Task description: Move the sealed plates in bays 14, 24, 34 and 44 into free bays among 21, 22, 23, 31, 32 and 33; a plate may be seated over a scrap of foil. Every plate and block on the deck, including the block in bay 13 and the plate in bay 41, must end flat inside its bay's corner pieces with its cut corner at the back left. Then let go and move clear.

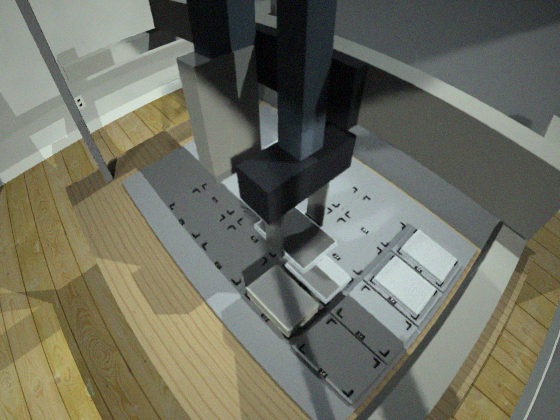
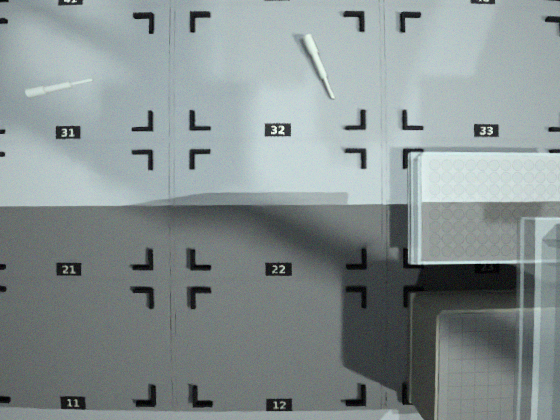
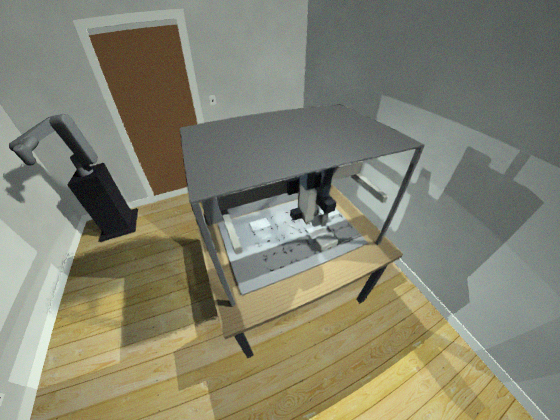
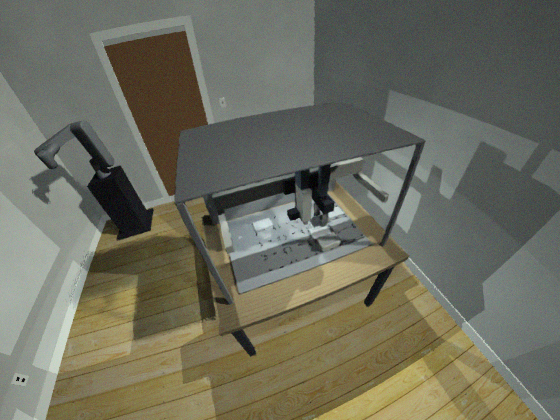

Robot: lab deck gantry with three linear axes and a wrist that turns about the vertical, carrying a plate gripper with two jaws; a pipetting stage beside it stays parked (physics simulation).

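Places are measured from the robot's base along level axes (x down, y ahead, z right), in centimetres.
Where they show: gripper, between the fingertips: (image 1: 295, 234) (image 3: 319, 220) (image 4: 320, 220); robot's base, origin of its link: (image 1: 171, 206) (image 3: 271, 270) (image 4: 270, 270).
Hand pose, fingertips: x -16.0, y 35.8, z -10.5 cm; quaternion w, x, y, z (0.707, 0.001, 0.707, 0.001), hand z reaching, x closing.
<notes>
Things, the pixels of their top centre, and the offset from my fingertips. "*": a spot on its surface instead.
- clear-lidded sealed plate, centre of its top: (image 1: 295, 232) (image 4: 320, 220) (image 3: 319, 219) dx -0.7, dy +0.0, dz +0.0 cm
- thick cream block, centre of its top: (image 2: 527, 370) (image 1: 282, 296) (image 4: 328, 239) (image 3: 326, 238) dx +11.8, dy +3.4, dz +6.2 cm
- bay 34, a spot on its surface: (image 1: 405, 285) * dx +13.1, dy +19.9, dz -14.8 cm
- bay 44, a spot on its surface: (image 1: 427, 256) * dx +13.1, dy +19.6, dz -24.8 cm
- bay 41 plate, centre of its top: (image 3: 259, 223) (image 4: 262, 223) dx +14.6, dy -29.4, dz -25.9 cm
- bay 31, a spot on its surface: (image 2: 60, 88) * dx +15.6, dy -29.8, dz -13.9 cm
- bay 32, a spot on its surface: (image 2: 318, 65) * dx +15.5, dy -9.9, dz -15.4 cm
My gripper (image 1: 296, 236) (image 3: 324, 219) is shut on a clear-lidded sealed plate (image 1: 310, 245) (image 2: 540, 300), held above the deck near bay 23; its long side looks in line with the bays. Below it, a sealed plate (image 1: 337, 275) (image 2: 480, 185) lies in bay 23, partly hidden. The thick cream block (image 1: 280, 295) (image 2: 475, 350) is in bay 13, cut corner at the back left. Whether these two lie inside all corner pieces I cannot tell. Sealed plates lie in bay 34 (image 1: 405, 285) and bay 44 (image 1: 427, 256). The bay 41 plate (image 3: 260, 224) (image 4: 263, 225) lies at the back left.
Bays 14 (image 1: 340, 355) and 24 (image 1: 370, 327) hold no plate. Slim white stepped tools lie in bay 31 (image 2: 60, 88) and bay 32 (image 2: 318, 65). The parked pipetting stage (image 1: 225, 110) stands close beside the gripper. No foil scrap can be made out.
</notes>
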